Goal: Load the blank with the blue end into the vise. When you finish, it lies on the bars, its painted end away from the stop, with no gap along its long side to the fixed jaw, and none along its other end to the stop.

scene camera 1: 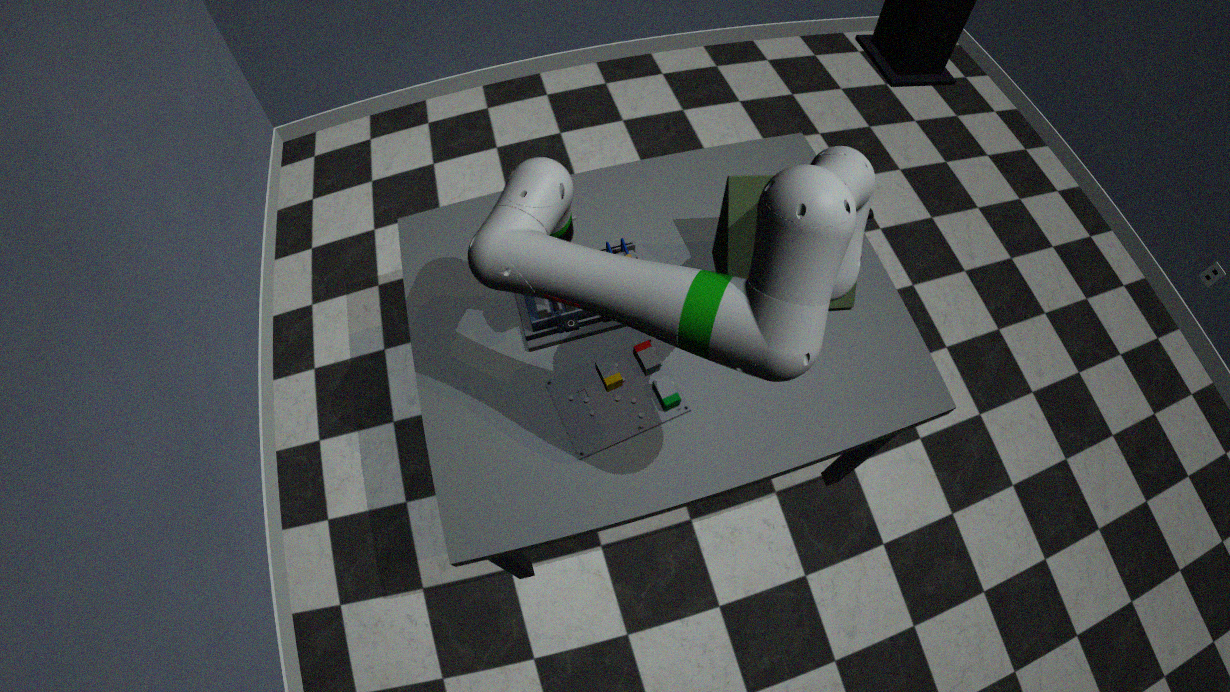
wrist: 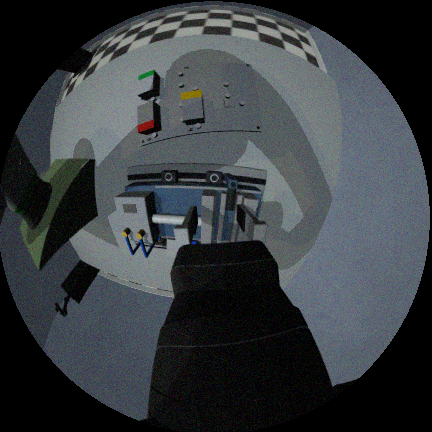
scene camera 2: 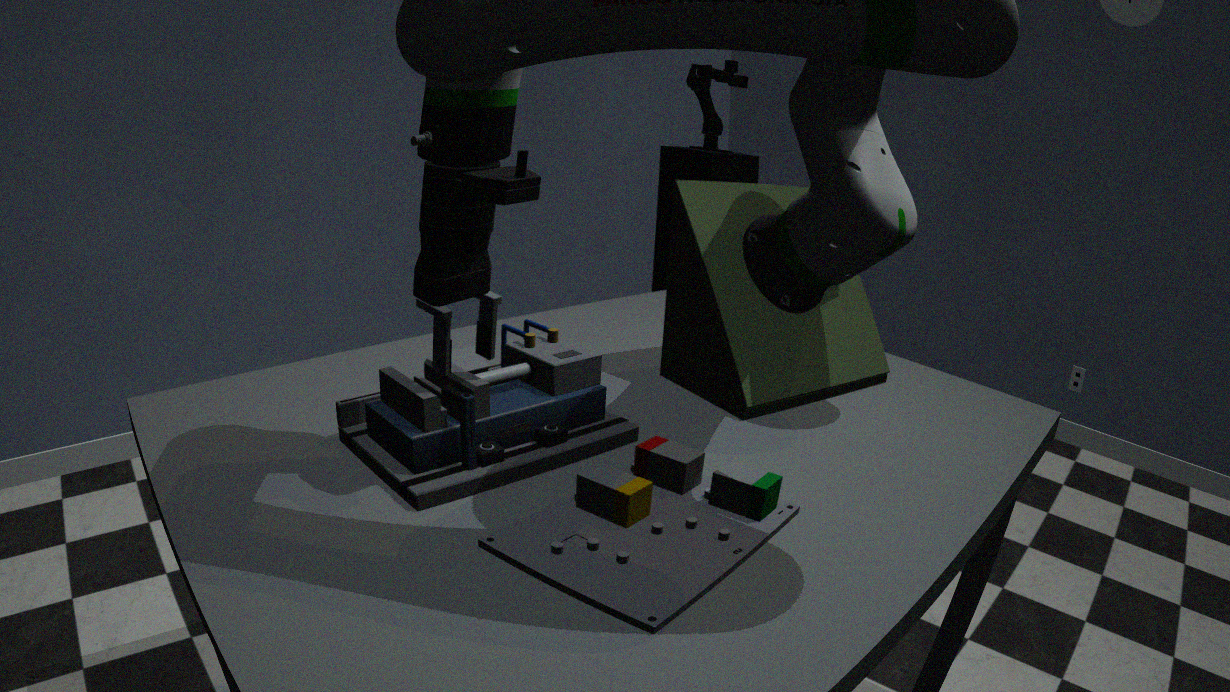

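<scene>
The blank with the blue end (wrist: 194,243) lies at the vise's back edge in the wrist view, mostly hidden by my gripper; a pale part seems to show left of its blue end. I cannot make it out in the scene views. The vise (scene camera 2: 516,414) (wrist: 175,197) (scene camera 1: 537,323) has a fixed jaw (scene camera 2: 409,399) at its outer end, a movable jaw (wrist: 208,215) on a pale rod, and a dark blue upright stop (scene camera 2: 467,430) (wrist: 231,196) on the near side. My gripper (scene camera 2: 464,359) (wrist: 216,212) is open and empty, pointing down low over the vise's jaw end.
A pegged plate (scene camera 2: 653,593) (wrist: 245,117) lies in front of the vise. Blanks with yellow (scene camera 2: 634,502) (wrist: 192,107), red (scene camera 2: 669,464) (wrist: 148,117) and green (scene camera 2: 746,495) (wrist: 149,84) ends stand there. Blue handles (wrist: 143,247) rise beside the vise's grey block (scene camera 2: 567,370). The green robot pedestal (scene camera 2: 774,344) is at right.
</scene>
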